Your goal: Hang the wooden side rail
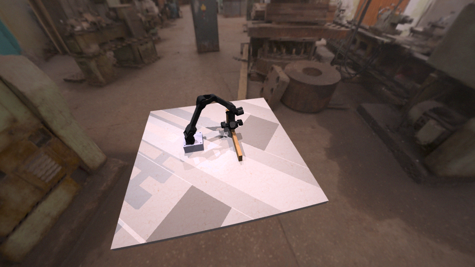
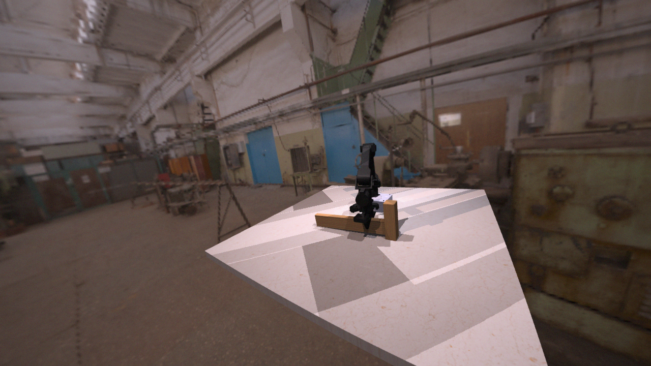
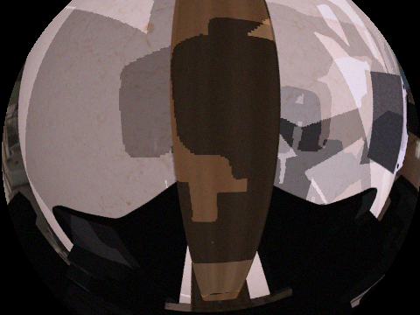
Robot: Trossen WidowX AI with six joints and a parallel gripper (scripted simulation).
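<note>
Now: the wooden headboard post 2 cm behind my gripper tip, 11 cm to the left of it and 5 cm above it.
</note>
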